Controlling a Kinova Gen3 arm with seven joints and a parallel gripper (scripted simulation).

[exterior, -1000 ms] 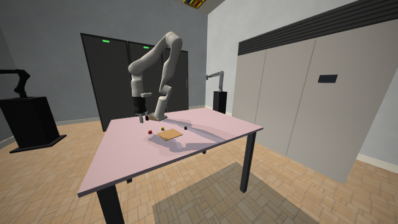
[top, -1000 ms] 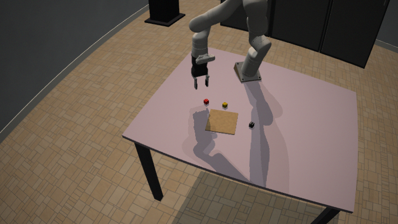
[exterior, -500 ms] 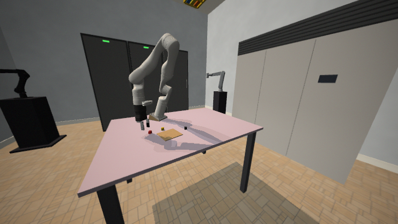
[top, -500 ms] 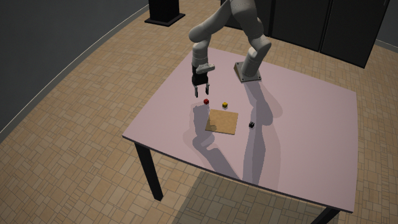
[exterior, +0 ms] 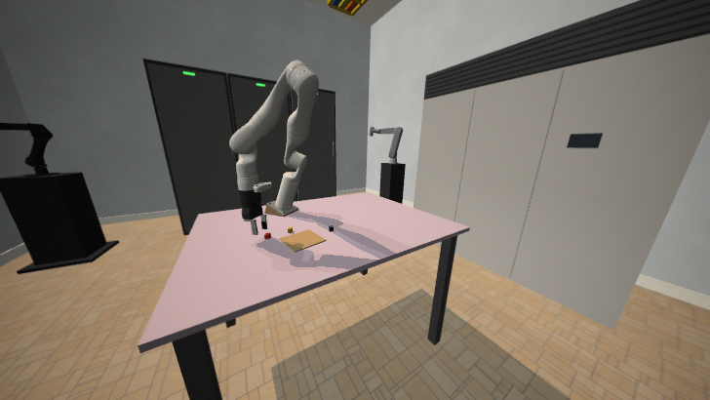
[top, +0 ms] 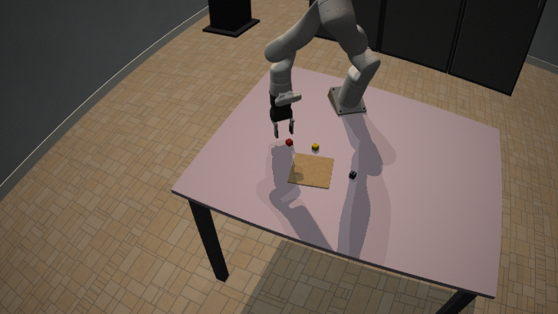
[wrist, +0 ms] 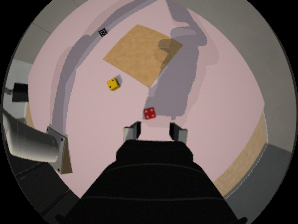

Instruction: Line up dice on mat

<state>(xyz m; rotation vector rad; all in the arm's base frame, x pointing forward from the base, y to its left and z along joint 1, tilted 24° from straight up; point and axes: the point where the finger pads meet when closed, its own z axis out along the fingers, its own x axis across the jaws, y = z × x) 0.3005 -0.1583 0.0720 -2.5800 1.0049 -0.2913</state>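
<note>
Right now the red die is 4 cm below my hand, 3 cm to the left of it and 1 cm ahead of it. Also, from my hand: yellow die 12 cm to the left, 4 cm below, 2 cm behind; then square mat 15 cm to the left, 8 cm ahead, 5 cm below; then black die 29 cm to the left, 5 cm ahead, 4 cm below.
</note>
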